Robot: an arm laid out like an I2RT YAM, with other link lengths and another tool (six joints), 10 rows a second.
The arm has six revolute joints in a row. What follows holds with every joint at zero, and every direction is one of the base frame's.
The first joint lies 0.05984 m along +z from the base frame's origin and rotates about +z.
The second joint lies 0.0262 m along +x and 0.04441 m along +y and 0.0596 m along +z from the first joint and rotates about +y.
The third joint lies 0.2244 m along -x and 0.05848 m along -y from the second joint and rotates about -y.
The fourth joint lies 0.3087 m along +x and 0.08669 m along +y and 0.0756 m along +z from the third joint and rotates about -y.
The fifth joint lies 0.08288 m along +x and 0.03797 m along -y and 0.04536 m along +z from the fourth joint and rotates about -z.
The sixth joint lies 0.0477 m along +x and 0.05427 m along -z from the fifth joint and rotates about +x.
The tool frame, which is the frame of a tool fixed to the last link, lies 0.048 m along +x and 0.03 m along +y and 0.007 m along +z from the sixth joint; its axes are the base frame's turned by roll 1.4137, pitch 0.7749 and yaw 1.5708 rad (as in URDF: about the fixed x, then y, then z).
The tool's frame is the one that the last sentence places.
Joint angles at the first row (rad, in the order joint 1, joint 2, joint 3, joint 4, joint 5, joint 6):
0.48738 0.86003 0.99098 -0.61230 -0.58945 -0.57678
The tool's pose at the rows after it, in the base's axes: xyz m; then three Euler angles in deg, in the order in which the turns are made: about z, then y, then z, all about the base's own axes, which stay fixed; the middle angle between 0 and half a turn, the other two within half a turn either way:
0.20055, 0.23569, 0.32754, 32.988, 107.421, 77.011
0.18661, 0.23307, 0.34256, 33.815, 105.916, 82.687
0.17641, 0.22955, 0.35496, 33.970, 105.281, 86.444
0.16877, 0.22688, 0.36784, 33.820, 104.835, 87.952
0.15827, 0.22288, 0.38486, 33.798, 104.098, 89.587
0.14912, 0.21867, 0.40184, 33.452, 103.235, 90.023
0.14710, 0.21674, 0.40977, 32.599, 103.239, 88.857
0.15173, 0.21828, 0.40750, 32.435, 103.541, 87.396
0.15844, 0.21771, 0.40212, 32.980, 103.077, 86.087
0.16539, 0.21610, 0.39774, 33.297, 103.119, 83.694
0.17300, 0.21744, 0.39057, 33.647, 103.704, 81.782
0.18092, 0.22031, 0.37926, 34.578, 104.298, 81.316
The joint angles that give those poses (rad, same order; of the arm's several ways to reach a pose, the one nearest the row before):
0.48173 0.85678 1.01401 -0.65349 -0.65717 -0.58782
0.47785 0.85959 1.06118 -0.71160 -0.75783 -0.61676
0.47317 0.86850 1.11049 -0.77377 -0.82349 -0.65271
0.47359 0.87349 1.15760 -0.81955 -0.84917 -0.66584
0.47384 0.87704 1.21758 -0.87527 -0.87926 -0.67336
0.47313 0.87563 1.27257 -0.91422 -0.89306 -0.66649
0.47253 0.87590 1.30099 -0.92707 -0.87548 -0.66326
0.47345 0.87745 1.29257 -0.90895 -0.85000 -0.65239
0.45837 0.86695 1.25968 -0.87359 -0.84666 -0.62979
0.44331 0.85624 1.23490 -0.84830 -0.82278 -0.60790
0.44024 0.85712 1.21124 -0.82429 -0.79205 -0.59410
0.43871 0.86566 1.17892 -0.79735 -0.78274 -0.58712

